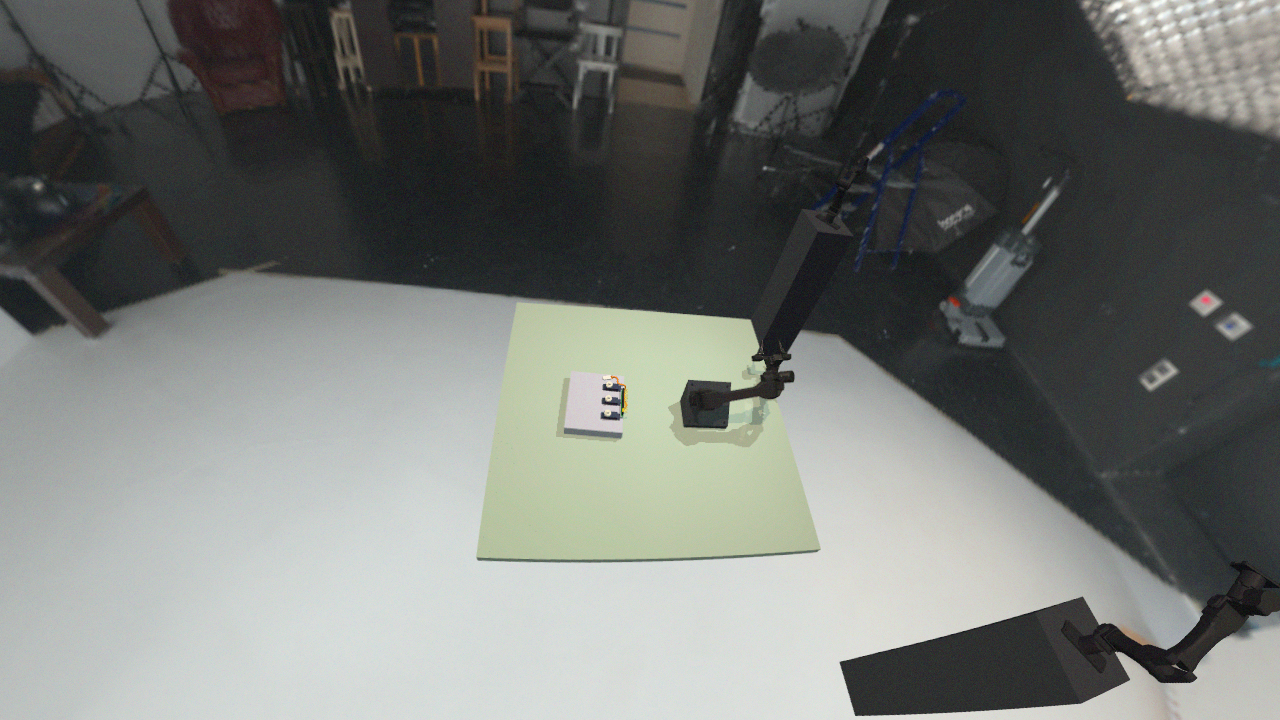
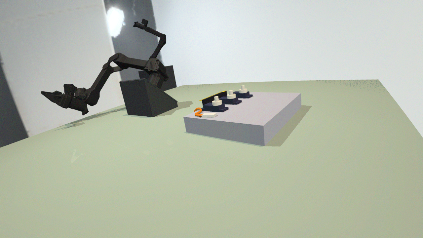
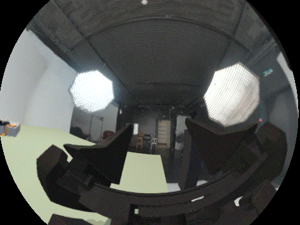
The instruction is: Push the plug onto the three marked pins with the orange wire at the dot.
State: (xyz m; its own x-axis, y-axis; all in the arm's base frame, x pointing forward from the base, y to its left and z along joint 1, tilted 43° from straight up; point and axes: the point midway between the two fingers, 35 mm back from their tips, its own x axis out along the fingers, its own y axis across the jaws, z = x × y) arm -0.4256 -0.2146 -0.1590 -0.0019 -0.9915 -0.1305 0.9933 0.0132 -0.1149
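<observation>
The grey printed holder lies 90 cm ahead of my gripper tip, 26 cm to the left of it and 15 cm below it.
</observation>
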